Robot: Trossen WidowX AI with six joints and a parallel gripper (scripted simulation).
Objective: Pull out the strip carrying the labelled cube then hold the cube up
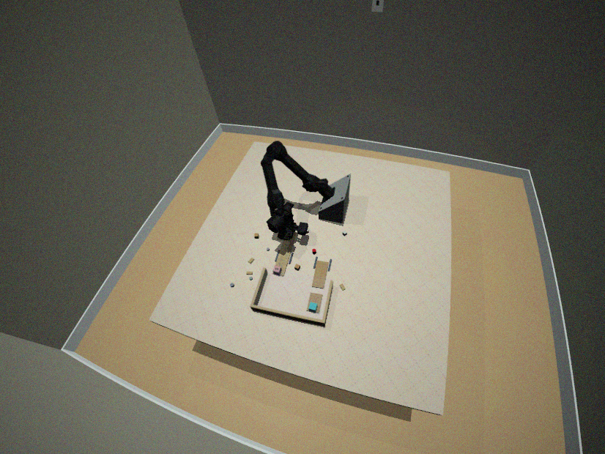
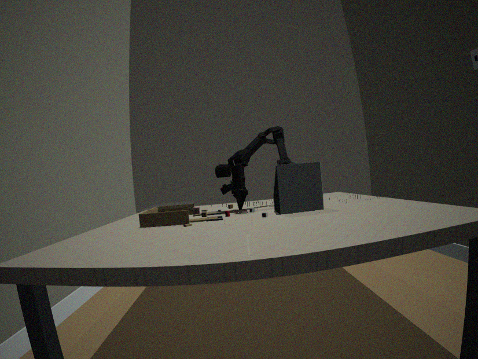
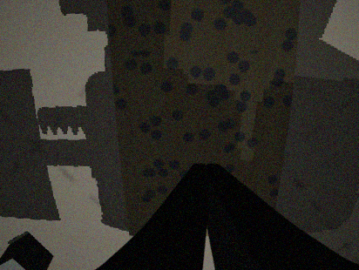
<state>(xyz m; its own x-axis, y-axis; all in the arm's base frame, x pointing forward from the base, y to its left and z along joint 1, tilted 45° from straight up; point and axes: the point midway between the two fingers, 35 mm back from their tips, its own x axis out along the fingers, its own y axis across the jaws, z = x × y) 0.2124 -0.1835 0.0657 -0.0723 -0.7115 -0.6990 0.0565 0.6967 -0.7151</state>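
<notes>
The strip lies 10 cm ahead of my gripper tip. Round my gripper tip: red piece: 14 cm to the left, 7 cm ahead, 1 cm above.
</notes>
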